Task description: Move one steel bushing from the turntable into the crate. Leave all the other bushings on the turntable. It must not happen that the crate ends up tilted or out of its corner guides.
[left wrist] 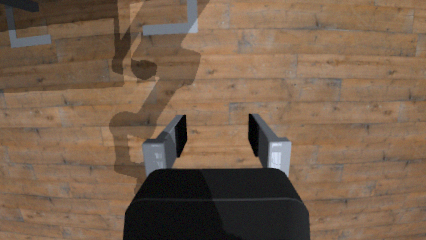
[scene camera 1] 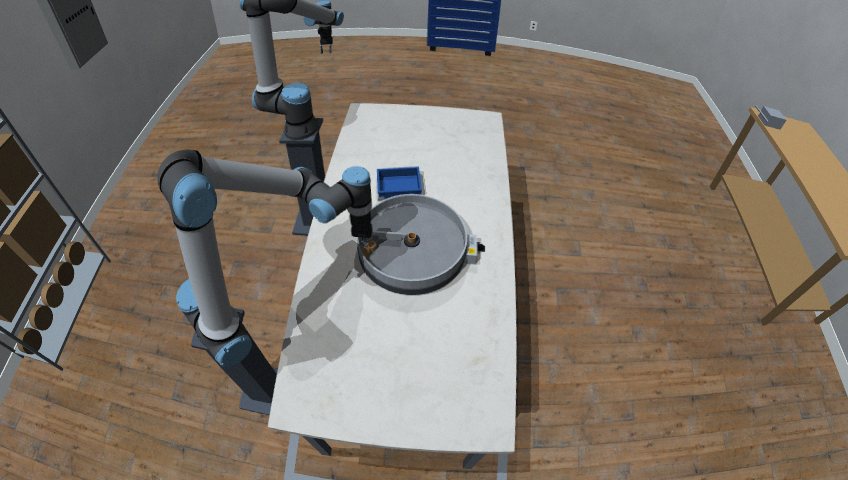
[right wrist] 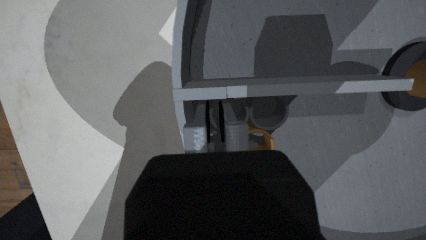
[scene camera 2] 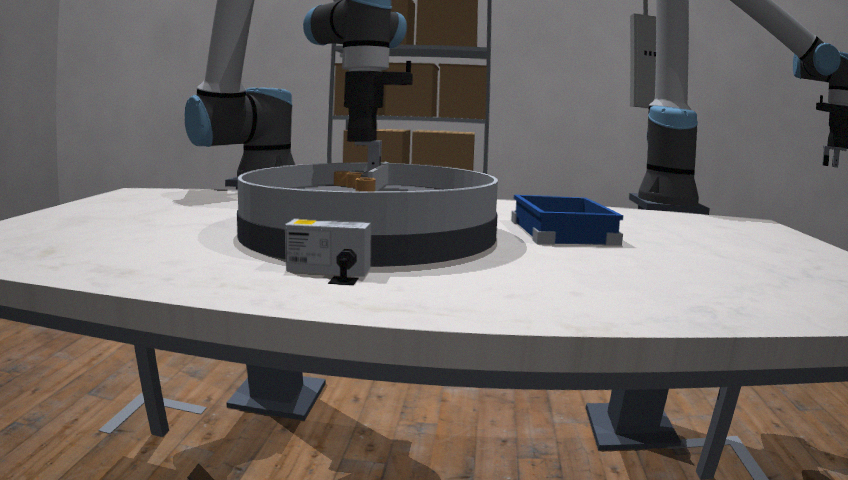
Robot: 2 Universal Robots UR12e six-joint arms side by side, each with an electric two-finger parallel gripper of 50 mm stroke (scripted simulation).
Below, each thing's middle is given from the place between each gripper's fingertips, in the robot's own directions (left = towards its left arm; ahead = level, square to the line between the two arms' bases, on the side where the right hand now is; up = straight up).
Right now the blue crate (scene camera 2: 590,226) is 36 cm to the left of my right hand, 7 cm below it and 7 cm ahead of it.
The blue crate lies 970 mm to the right of my left hand, 640 mm ahead of it and 150 mm below it.
